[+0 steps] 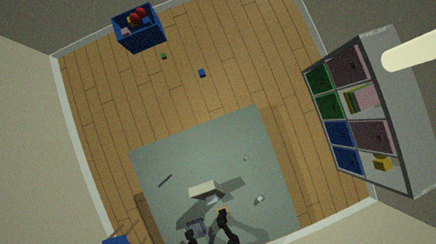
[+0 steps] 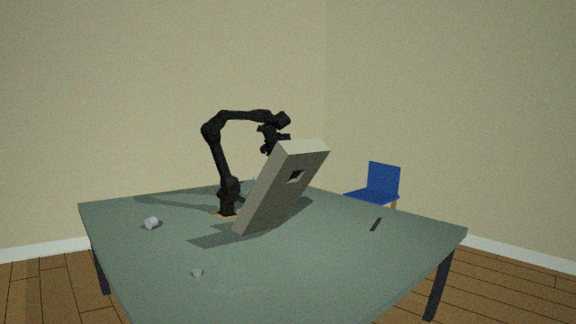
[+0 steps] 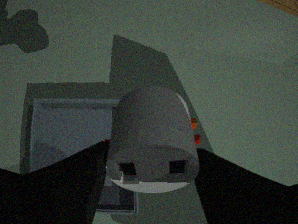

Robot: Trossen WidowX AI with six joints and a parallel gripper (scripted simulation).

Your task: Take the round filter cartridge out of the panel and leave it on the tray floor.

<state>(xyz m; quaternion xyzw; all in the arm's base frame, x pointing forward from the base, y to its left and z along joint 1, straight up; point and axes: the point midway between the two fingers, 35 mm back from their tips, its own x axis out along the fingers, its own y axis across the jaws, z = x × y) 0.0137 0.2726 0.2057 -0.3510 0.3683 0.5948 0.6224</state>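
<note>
My gripper tip is 80 mm past the grey square tray, 10 mm to the left of it and 170 mm above it. From my gripper tip the other things lie so: small grey lump (10 mm ahead, 660 mm to the right, 150 mm below); then round filter cartridge (right at my gripper tip).
</note>
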